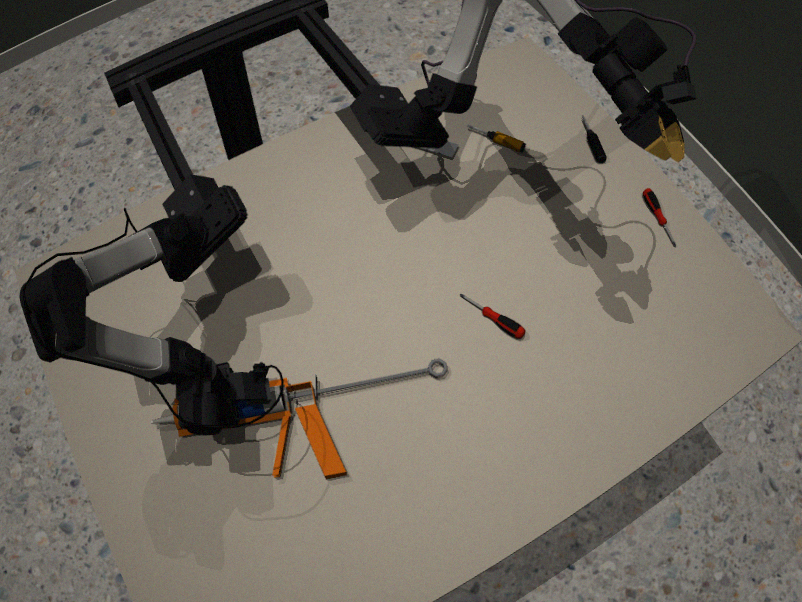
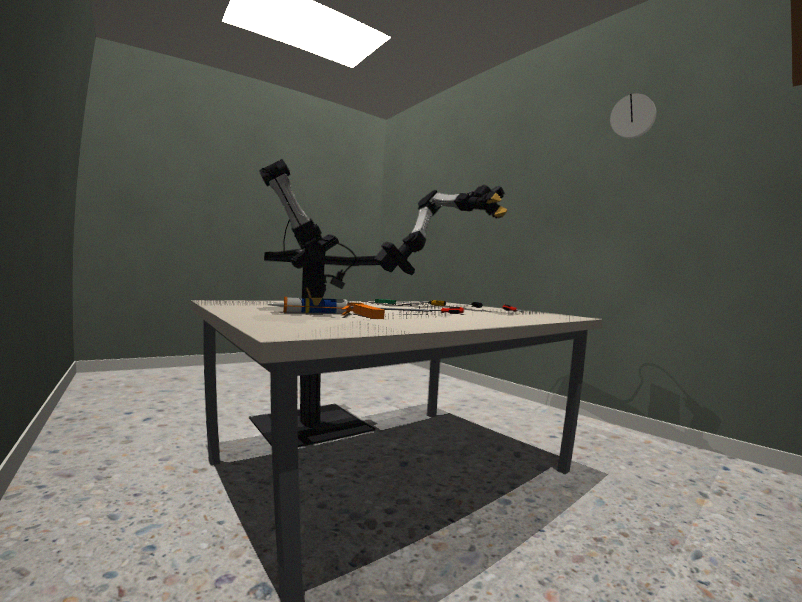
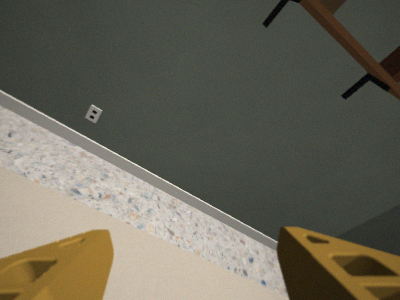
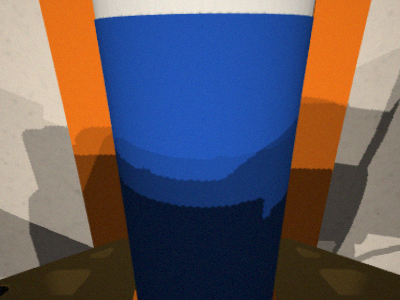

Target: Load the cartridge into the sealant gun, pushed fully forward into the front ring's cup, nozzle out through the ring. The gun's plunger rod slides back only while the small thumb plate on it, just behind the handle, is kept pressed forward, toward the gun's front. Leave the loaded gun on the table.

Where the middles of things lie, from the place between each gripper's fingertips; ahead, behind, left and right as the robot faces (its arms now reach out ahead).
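The cartridge (image 2: pixel 341 303) is 1 cm below my right hand, 1 cm behind it and 2 cm to the right of it. Counted from my left hand (image 1: pixel 674 159), the cartridge is 80 cm to the right, 46 cm below and 22 cm behind.
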